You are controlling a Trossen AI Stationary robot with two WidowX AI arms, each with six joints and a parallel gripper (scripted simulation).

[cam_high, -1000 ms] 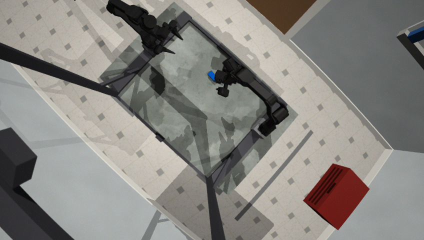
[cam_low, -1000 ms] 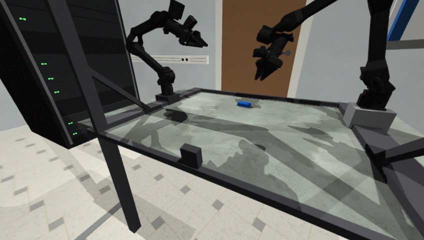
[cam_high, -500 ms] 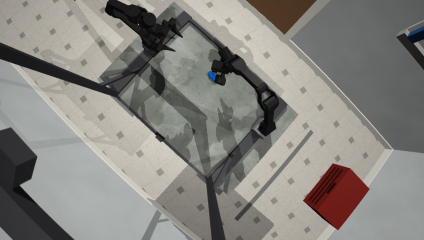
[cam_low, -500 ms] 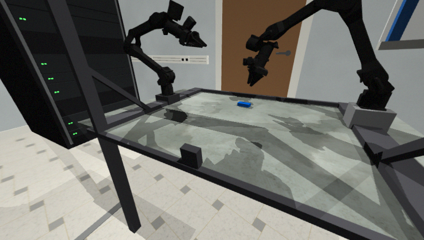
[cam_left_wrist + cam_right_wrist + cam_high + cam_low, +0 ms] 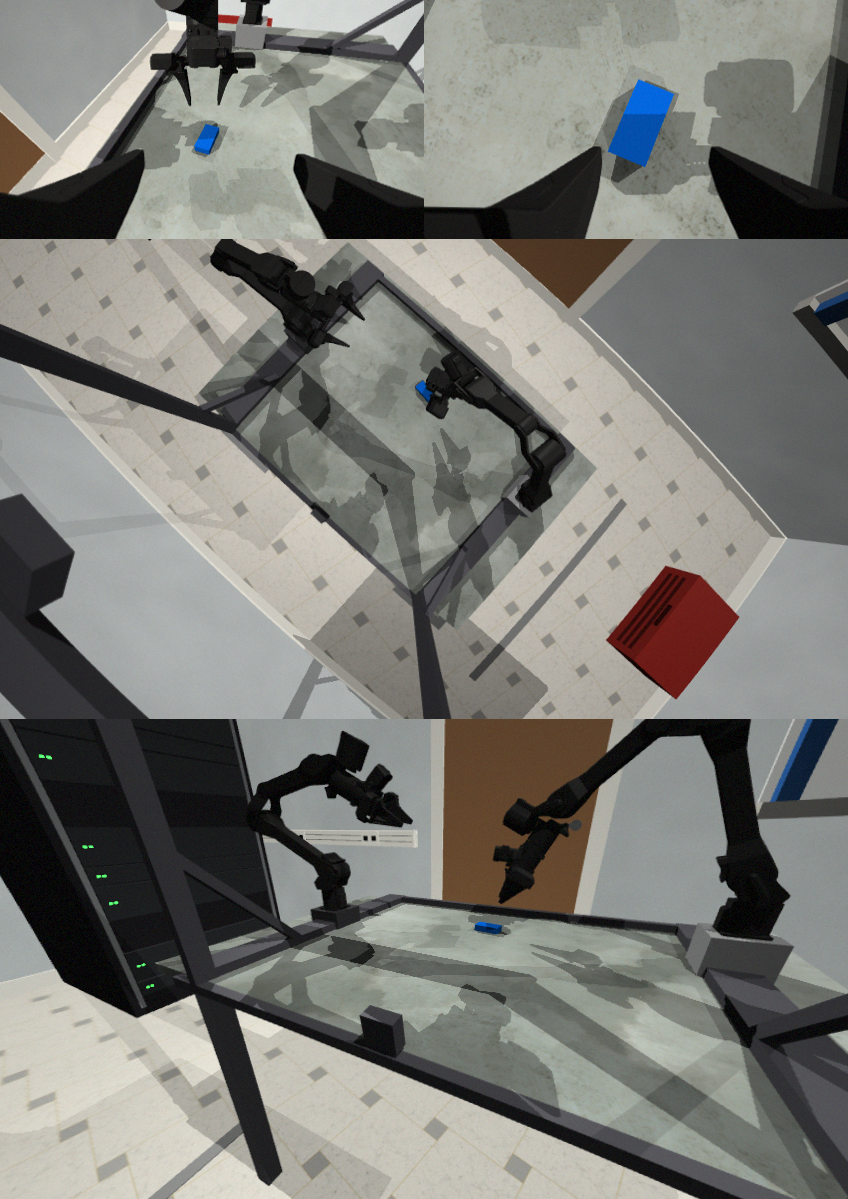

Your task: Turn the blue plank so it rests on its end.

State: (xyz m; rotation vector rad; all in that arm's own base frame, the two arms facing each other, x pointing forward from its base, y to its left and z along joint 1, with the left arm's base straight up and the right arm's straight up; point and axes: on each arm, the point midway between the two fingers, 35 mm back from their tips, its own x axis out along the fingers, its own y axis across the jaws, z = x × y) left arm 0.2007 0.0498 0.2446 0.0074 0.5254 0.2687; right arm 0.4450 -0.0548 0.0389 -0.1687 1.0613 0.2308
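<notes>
Right now my right hand is 1 cm past the blue plank, 4 cm to the right of it and 11 cm above it.
</notes>
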